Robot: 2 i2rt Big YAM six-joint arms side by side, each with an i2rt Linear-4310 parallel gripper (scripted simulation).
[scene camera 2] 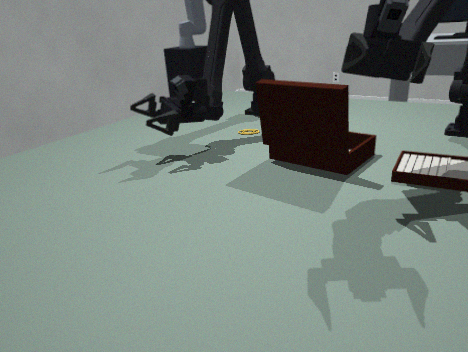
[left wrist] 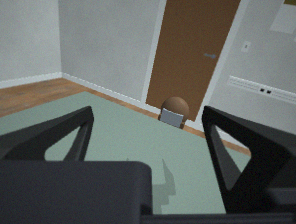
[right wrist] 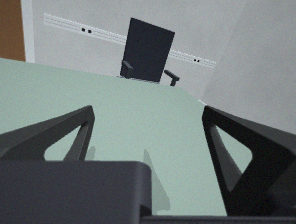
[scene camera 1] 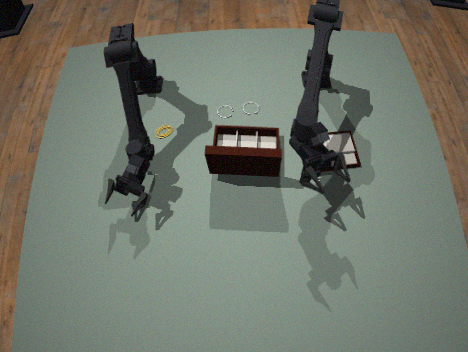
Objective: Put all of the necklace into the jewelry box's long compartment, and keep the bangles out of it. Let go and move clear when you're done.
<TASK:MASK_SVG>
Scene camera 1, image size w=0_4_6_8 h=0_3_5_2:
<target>my left gripper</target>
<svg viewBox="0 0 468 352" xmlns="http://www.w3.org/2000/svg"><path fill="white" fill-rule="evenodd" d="M344 154L342 152L336 154L335 151L330 150L308 158L305 161L299 155L304 161L300 184L324 194L325 190L318 177L321 174L320 170L331 167L332 161L334 161L333 165L335 166L333 172L350 183L351 179Z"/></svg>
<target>shallow tray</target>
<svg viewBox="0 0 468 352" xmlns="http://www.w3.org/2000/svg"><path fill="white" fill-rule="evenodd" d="M334 161L331 162L332 165L330 168L327 167L320 171L333 171ZM328 132L330 140L325 141L324 145L326 148L335 151L337 154L342 152L345 155L347 169L359 168L361 163L351 130Z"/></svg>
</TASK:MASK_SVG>
